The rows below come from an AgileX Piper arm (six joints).
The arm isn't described. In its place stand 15 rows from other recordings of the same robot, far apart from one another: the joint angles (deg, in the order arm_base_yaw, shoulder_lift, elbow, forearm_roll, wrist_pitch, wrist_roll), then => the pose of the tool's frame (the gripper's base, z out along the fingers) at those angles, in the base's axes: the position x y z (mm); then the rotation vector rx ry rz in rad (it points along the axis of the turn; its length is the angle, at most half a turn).
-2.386, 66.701, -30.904, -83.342, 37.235, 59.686 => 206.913 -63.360 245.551 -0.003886 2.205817 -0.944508
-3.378, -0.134, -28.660, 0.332, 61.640, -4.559 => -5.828 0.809 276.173 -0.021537 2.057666 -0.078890
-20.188, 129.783, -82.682, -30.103, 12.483, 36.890 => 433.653 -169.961 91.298 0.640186 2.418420 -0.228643
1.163, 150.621, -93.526, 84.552, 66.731, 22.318 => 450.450 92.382 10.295 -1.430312 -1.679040 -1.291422
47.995, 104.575, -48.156, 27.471, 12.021, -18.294 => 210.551 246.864 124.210 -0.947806 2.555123 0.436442
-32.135, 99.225, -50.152, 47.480, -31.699, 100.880 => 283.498 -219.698 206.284 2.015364 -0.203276 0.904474
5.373, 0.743, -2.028, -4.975, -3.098, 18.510 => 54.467 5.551 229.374 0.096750 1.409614 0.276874
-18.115, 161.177, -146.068, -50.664, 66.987, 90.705 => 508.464 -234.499 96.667 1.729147 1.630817 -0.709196
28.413, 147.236, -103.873, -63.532, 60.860, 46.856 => 457.244 166.469 49.677 -0.424480 2.452090 -1.078100
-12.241, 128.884, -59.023, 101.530, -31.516, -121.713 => 340.067 -121.473 26.648 -0.024286 2.854005 -0.877759
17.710, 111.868, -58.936, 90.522, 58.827, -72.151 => 316.800 182.895 164.778 -0.490359 2.322146 1.526111
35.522, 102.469, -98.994, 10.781, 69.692, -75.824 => 302.083 235.263 336.068 -2.221934 1.568888 0.061399
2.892, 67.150, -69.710, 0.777, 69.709, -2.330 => 213.781 11.959 372.549 -0.118918 2.652897 0.021666
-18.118, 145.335, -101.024, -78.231, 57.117, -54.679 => 442.929 -223.642 66.639 1.552966 -1.612996 1.001938
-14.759, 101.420, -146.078, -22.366, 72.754, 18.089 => 299.149 -113.009 566.038 0.671846 1.825337 -0.404153
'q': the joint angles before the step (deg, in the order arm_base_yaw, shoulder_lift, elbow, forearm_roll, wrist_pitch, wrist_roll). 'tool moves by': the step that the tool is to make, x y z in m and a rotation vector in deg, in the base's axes. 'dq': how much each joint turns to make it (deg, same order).
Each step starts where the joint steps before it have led.
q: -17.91 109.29 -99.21 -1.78 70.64 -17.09
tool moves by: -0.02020 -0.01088 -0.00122 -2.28 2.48 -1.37
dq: -1.79 -2.88 4.49 -2.94 0.00 -0.13
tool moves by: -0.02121 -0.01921 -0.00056 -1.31 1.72 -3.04
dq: -3.43 -2.26 3.37 -1.83 0.00 -0.17
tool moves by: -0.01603 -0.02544 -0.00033 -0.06 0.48 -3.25
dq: -4.57 -0.50 0.77 0.01 0.00 -1.35
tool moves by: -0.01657 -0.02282 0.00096 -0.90 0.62 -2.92
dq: -4.11 -0.51 0.54 -0.88 -0.06 -1.09
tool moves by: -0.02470 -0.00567 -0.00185 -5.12 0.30 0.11
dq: -1.90 -4.41 6.89 -4.58 -5.14 -0.42
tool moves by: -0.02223 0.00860 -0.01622 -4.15 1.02 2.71
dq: -0.06 -4.74 10.26 -4.56 -7.19 0.01
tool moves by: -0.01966 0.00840 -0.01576 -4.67 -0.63 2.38
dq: 0.00 -4.30 9.54 -5.35 -8.26 2.09
